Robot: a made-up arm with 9 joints. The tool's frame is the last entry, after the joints.
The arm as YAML. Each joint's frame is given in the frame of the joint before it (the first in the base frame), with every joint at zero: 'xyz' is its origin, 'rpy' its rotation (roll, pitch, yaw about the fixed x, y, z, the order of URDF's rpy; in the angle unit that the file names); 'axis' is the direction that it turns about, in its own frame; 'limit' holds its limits. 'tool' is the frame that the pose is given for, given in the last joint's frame.
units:
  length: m
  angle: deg
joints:
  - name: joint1
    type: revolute
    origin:
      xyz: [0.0, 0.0, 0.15]
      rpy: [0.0, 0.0, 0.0]
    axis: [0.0, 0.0, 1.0]
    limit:
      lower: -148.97
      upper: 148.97
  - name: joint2
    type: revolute
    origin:
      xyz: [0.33, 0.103, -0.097]
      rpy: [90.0, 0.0, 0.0]
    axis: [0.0, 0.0, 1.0]
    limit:
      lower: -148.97
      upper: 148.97
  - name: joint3
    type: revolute
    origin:
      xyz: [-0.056, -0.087, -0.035]
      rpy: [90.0, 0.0, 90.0]
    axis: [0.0, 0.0, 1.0]
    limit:
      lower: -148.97
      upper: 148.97
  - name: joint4
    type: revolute
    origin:
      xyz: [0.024, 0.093, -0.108]
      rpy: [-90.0, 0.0, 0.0]
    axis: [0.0, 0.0, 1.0]
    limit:
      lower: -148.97
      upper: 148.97
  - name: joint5
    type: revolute
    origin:
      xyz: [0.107, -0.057, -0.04]
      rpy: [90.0, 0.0, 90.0]
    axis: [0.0, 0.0, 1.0]
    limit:
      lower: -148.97
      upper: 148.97
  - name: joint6
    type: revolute
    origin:
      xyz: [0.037, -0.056, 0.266]
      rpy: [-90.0, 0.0, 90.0]
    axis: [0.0, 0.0, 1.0]
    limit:
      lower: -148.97
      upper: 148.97
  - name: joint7
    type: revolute
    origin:
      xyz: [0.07, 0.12, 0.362]
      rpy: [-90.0, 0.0, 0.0]
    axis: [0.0, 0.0, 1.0]
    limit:
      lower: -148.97
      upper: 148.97
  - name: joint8
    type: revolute
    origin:
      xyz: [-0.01, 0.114, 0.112]
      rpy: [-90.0, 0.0, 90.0]
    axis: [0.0, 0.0, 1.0]
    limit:
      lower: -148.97
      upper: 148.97
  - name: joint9
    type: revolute
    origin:
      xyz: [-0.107, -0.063, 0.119]
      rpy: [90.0, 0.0, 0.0]
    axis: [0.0, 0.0, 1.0]
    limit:
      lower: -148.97
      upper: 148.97
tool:
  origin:
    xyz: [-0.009, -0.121, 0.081]
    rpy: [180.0, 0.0, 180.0]
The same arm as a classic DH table. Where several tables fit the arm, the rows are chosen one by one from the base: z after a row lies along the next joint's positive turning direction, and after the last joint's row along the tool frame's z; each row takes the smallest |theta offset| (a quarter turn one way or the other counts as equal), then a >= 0, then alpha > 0; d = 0 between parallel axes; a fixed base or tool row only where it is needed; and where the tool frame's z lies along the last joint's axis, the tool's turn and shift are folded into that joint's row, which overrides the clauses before.
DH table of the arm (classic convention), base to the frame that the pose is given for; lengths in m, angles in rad. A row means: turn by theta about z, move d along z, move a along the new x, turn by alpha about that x. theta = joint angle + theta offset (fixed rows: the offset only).
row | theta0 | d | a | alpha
joint1 | 0 | 0.053 | 0.33 | 1.5708
joint2 | -1.5708 | -0.138 | 0.087 | -1.5708
joint3 | 0 | -0.164 | -0.024 | 1.5708
joint4 | 1.5708 | 0.053 | 0.057 | -1.5708
joint5 | 1.5708 | 0.373 | 0.056 | 1.5708
joint6 | 0 | 0.325 | -0.07 | 1.5708
joint7 | -1.5708 | 0.232 | 0.114 | -1.5708
joint8 | 0 | 0.129 | -0.107 | 1.5708
joint9 | 1.4966 | 0 | -0.1213 | 3.1416
tool (fixed) | -1.645 | -0.144 | 0 | 0
Joint limits (rad, base to tool): -2.6..2.6 -2.6..2.6 -2.6..2.6 -2.6..2.6 -2.6..2.6 -2.6..2.6 -2.6..2.6 -2.6..2.6 -2.6..2.6

